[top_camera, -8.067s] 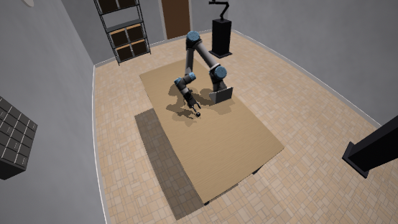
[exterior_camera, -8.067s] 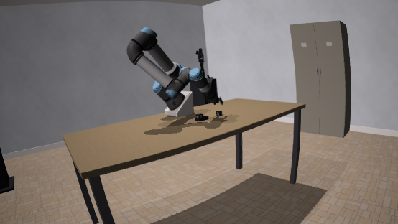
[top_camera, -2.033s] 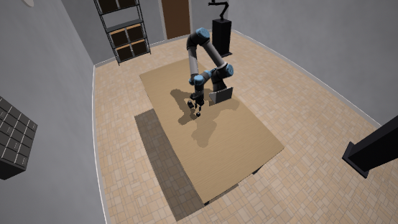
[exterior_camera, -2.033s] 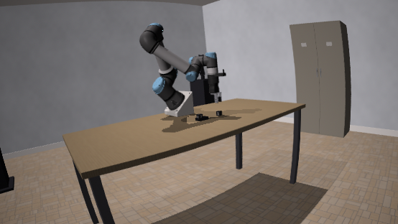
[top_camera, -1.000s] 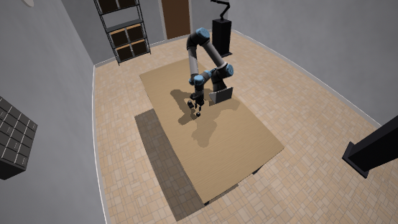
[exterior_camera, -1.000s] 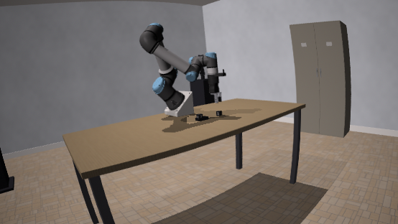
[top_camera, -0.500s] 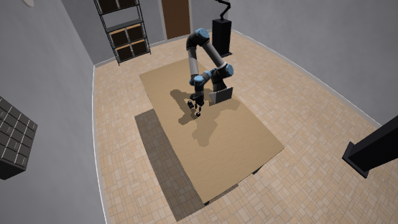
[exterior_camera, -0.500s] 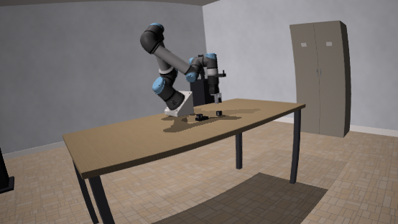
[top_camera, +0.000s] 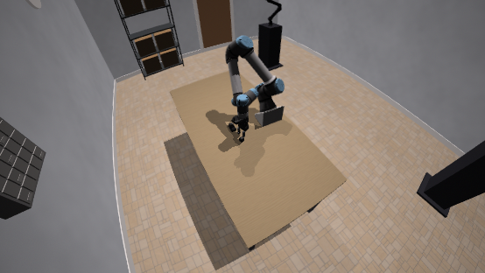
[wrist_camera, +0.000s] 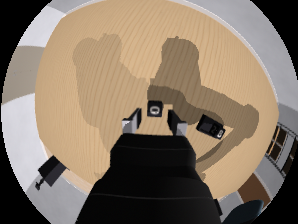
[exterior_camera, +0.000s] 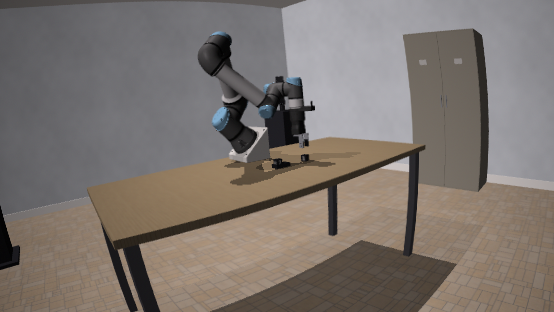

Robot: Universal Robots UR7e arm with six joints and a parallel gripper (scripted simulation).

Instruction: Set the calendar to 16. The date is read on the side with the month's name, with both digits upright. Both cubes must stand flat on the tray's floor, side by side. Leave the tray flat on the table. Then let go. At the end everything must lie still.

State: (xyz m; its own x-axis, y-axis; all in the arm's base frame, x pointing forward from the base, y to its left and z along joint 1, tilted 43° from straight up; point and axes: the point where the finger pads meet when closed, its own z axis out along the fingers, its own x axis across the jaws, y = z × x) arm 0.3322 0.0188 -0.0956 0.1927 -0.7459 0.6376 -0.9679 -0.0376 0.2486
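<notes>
The black date cube is 7 cm below my hand. The rest, counted from my hand: dark calendar tray 15 cm to the right, 8 cm below, 1 cm behind.
</notes>
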